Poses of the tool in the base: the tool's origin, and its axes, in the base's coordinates. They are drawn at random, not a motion.
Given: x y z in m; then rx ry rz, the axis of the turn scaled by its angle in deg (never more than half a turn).
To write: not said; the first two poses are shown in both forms.
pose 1, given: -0.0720 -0.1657 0.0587 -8.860 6.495 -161.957
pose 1, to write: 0.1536 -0.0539 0.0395 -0.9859 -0.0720 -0.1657 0.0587
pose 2, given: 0.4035 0.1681 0.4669 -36.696 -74.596 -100.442
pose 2, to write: 0.4196 -0.2555 -0.5193 -0.6993 0.4035 0.1681 0.4669
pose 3, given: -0.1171 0.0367 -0.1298 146.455 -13.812 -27.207
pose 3, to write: 0.2622 0.9447 -0.0891 -0.1755 -0.1171 0.0367 -0.1298
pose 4, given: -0.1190 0.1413 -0.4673 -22.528 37.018 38.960
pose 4, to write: 0.8735 -0.1882 0.3093 0.3255 -0.1190 0.1413 -0.4673
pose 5, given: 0.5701 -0.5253 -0.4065 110.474 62.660 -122.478
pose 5, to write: 0.0310 0.6258 0.3550 -0.6938 0.5701 -0.5253 -0.4065
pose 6, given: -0.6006 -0.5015 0.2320 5.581 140.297 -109.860
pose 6, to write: 0.0150 0.0313 0.7869 -0.6162 -0.6006 -0.5015 0.2320
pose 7, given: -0.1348 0.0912 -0.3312 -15.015 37.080 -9.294
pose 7, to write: 0.9365 -0.1282 0.3167 -0.0794 -0.1348 0.0912 -0.3312
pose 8, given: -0.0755 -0.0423 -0.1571 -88.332 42.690 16.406
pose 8, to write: 0.6463 -0.6776 0.3275 0.1259 -0.0755 -0.0423 -0.1571
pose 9, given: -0.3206 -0.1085 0.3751 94.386 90.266 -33.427
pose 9, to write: 0.3842 0.6464 0.6182 -0.2289 -0.3206 -0.1085 0.3751
